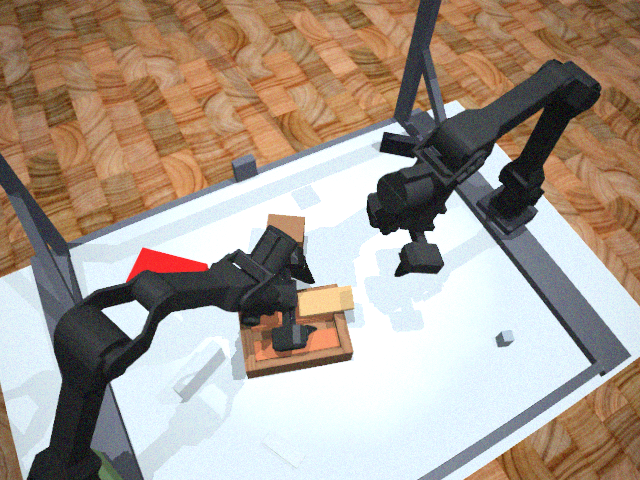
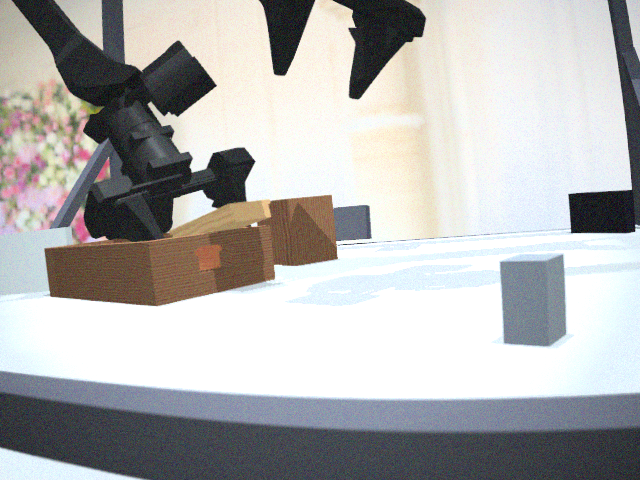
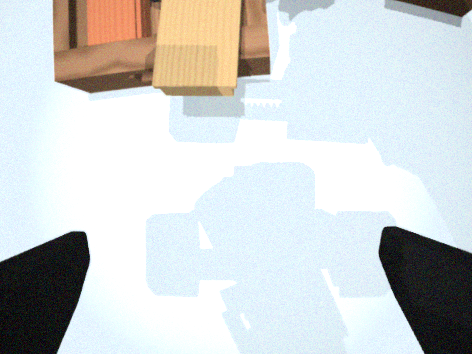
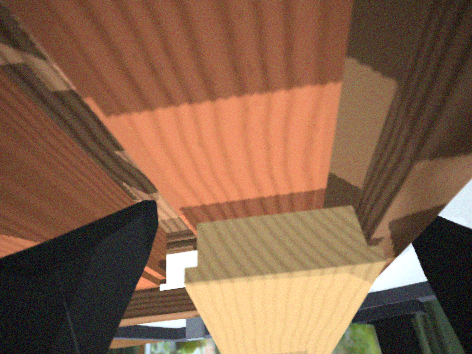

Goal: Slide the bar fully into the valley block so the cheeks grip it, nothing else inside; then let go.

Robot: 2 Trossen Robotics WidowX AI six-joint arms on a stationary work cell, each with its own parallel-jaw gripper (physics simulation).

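Frame: origin at the left arm's base, x back, y right, z up, level; millimetres.
Where they show: left gripper, fingertip midpoint: [image 1: 390,254] [image 2: 319,87] [image 3: 236,245]; right gripper, fingertip midpoint: [image 1: 314,305] [image 2: 213,252] [image 4: 283,218]; left arm's base, link origin: [image 1: 508,205] [image 4: 391,318].
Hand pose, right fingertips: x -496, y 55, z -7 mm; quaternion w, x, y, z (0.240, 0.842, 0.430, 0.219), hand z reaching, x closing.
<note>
Things, the pixels of their top centre, and the offset from my right fingertips. Level surfaces: height alone.
- valley block, top centre: [image 2: 149,237] [image 1: 293,325] dx -60, dy -17, dz +21 mm
- light wooden bar, top centre: [image 2: 216,204] [image 1: 326,298] dx +15, dy -16, dz +45 mm
- brown wooden cube, top centre: [image 2: 292,198] [image 1: 285,227] dx +37, dy +156, dz +45 mm
- red sheet, top centre: [image 1: 165,274] dx -205, dy +221, dz +0 mm
- grey bar, top centre: [image 2: 28,231] [image 1: 196,365] dx -245, dy +10, dz +41 mm
- small grey cube, top centre: [image 2: 532,257] [image 4: 195,339] [image 1: 508,335] dx +268, dy -267, dz +7 mm
- flat white piece, top centre: [image 1: 284,448] dx -193, dy -183, dz -15 mm
- white table, surface height: dz -29 mm
The valley block [image 1: 300,359] [image 2: 166,271] [image 3: 101,64] [image 4: 227,140] is a brown wooden tray with an orange floor, near the table's middle. The light wooden bar [image 1: 325,300] [image 2: 223,216] [image 3: 199,46] [image 4: 284,277] lies tilted, with one end down in the block and the other resting on the rim and sticking out past it. My right gripper [image 1: 296,302] is open, its fingers astride the bar's inner end over the block. My left gripper [image 1: 420,259] [image 2: 323,52] [image 3: 236,245] is open and empty, hanging above bare table beyond the bar's outer end.
A brown wooden cube [image 1: 286,226] [image 2: 304,229] stands just behind the block. A red sheet [image 1: 161,264], a grey bar [image 1: 201,373], a small grey cube [image 1: 505,338] [image 2: 530,297] and a flat white piece [image 1: 285,448] lie on the white table [image 1: 413,381]. A grey frame post [image 1: 413,71] stands at the back.
</note>
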